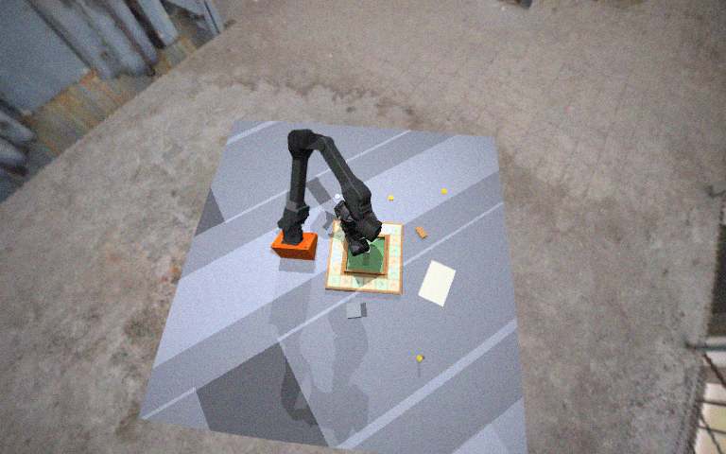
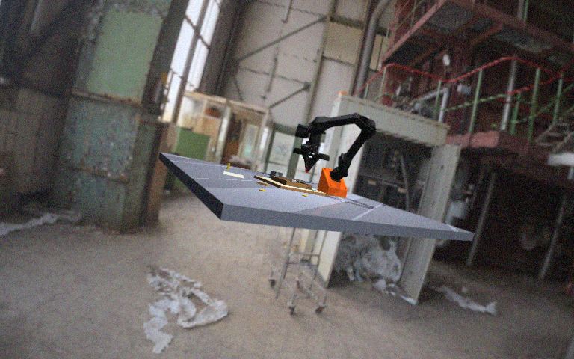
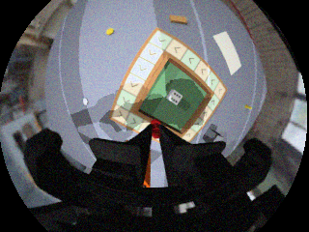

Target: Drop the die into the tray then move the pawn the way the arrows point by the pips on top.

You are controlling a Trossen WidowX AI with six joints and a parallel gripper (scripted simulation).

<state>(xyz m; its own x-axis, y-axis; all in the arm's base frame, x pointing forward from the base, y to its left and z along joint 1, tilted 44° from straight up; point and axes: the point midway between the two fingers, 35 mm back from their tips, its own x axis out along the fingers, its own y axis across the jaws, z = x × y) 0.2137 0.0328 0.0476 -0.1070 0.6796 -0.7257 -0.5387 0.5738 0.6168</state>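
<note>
My gripper tip is 70 mm above the white cube, 60 mm short of it and 20 mm to the left of it. Also, from my gripper tip: orange block (260 mm ahead, 110 mm to the left, 100 mm below); green dice tray (90 mm below, 60 mm ahead, 30 mm to the right); red pawn (10 mm above).
</note>
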